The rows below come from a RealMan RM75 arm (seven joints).
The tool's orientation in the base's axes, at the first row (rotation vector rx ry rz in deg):
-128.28 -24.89 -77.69
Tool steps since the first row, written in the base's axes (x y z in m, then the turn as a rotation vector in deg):
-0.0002 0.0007 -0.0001 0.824 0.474 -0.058
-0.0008 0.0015 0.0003 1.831 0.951 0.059
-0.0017 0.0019 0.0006 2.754 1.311 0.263
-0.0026 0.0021 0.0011 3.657 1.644 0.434
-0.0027 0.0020 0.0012 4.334 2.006 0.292
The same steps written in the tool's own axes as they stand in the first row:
-0.0002 -0.0007 0.0003 0.335 0.031 0.891
-0.0001 -0.0017 0.0001 0.910 0.109 1.849
-0.0002 -0.0026 -0.0004 1.521 0.222 2.647
-0.0002 -0.0033 -0.0012 2.093 0.356 3.429
-0.0001 -0.0033 -0.0013 2.284 0.427 4.182

